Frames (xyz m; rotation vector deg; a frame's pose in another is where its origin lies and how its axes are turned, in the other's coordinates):
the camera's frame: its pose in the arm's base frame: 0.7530 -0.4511 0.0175 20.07 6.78 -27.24
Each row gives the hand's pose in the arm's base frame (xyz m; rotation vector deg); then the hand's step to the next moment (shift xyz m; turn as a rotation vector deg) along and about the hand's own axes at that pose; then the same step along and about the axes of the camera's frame.
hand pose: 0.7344 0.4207 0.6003 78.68 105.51 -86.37
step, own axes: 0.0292 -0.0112 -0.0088 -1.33 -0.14 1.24
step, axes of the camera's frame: -0.0241 0.0040 -0.0214 0.71 -1.13 1.25
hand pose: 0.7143 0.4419 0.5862 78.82 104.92 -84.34
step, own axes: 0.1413 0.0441 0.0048 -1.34 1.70 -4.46
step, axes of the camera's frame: -0.0173 -0.0066 -0.1469 1.01 4.82 0.59
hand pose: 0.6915 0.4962 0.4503 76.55 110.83 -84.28
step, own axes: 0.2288 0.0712 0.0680 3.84 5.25 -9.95
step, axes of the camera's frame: -0.0336 -0.0653 -0.2380 0.20 10.61 -5.36
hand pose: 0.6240 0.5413 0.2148 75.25 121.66 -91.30
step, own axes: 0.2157 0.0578 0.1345 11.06 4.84 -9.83
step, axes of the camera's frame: -0.0756 -0.1266 -0.2150 -4.70 10.32 -10.67
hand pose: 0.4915 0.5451 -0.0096 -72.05 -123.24 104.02
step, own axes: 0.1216 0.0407 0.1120 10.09 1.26 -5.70
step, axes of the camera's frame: -0.0732 -0.1059 -0.1114 -6.52 6.23 -7.38
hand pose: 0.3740 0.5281 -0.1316 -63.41 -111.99 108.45
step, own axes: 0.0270 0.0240 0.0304 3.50 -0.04 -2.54
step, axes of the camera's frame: -0.0146 -0.0319 -0.0316 -2.42 2.80 -2.23
